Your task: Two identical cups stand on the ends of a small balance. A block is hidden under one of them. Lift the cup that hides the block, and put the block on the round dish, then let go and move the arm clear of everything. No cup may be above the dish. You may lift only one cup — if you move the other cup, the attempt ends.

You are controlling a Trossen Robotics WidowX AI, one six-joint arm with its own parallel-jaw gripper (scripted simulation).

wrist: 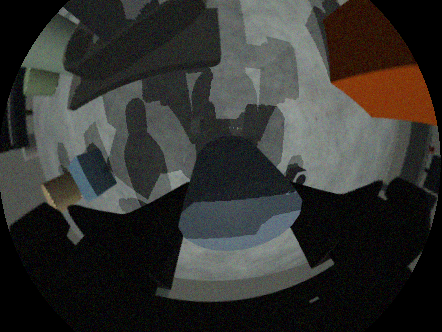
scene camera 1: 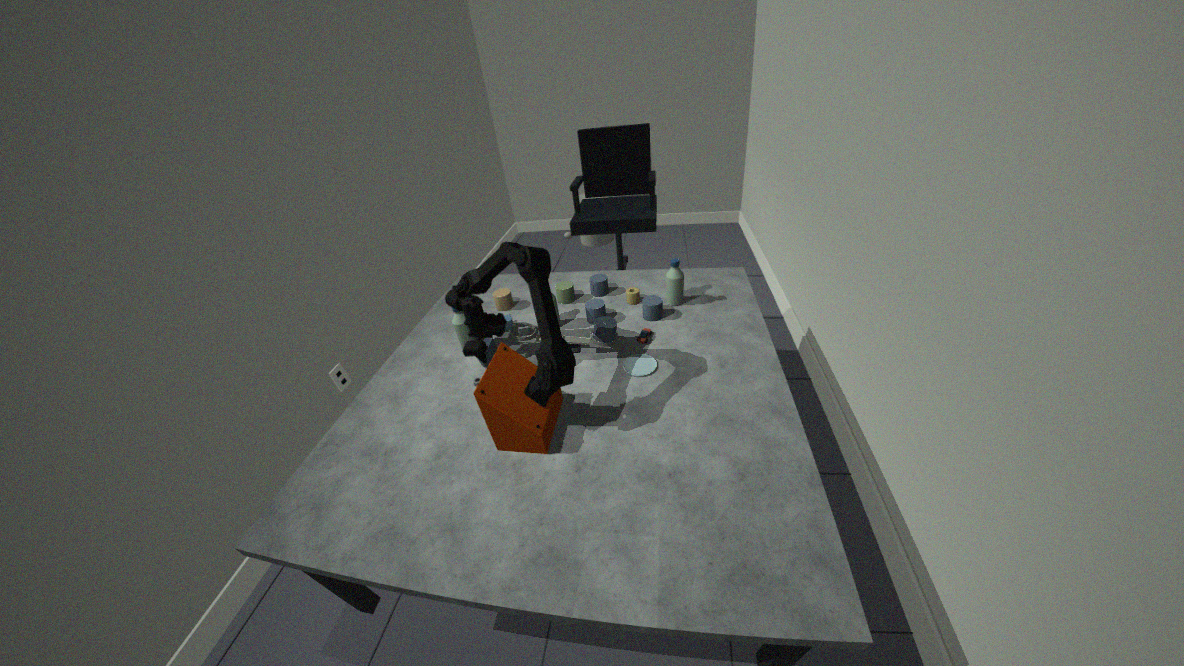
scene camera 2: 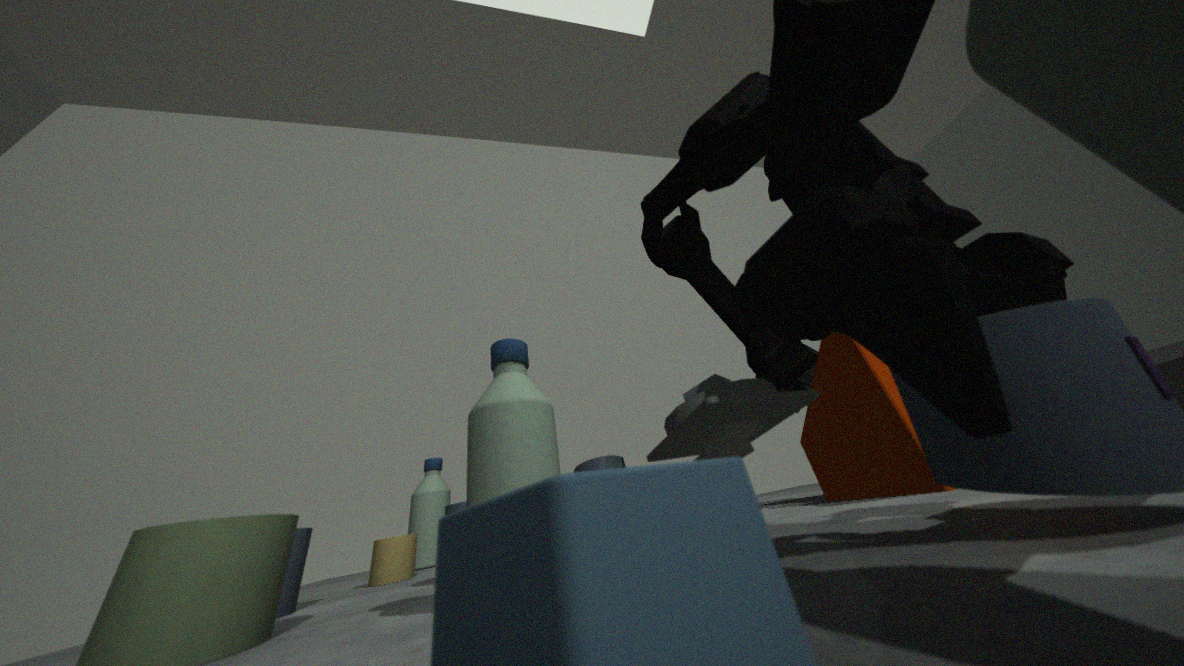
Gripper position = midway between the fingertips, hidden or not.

Observation:
I see my gripper [scene camera 2: 1036, 426], a bottle [scene camera 1: 674, 277], a blue cube [scene camera 2: 672, 557], a bottle [scene camera 2: 1103, 80], a tan cylinder [wrist: 61, 192] and a bottle [scene camera 2: 511, 440].
The blue cube also shows in the wrist view [wrist: 91, 173]. My gripper is seen too in the wrist view [wrist: 232, 184] and in scene camera 1 [scene camera 1: 488, 355]. Scene camera 2 misses the tan cylinder: it is out of frame.

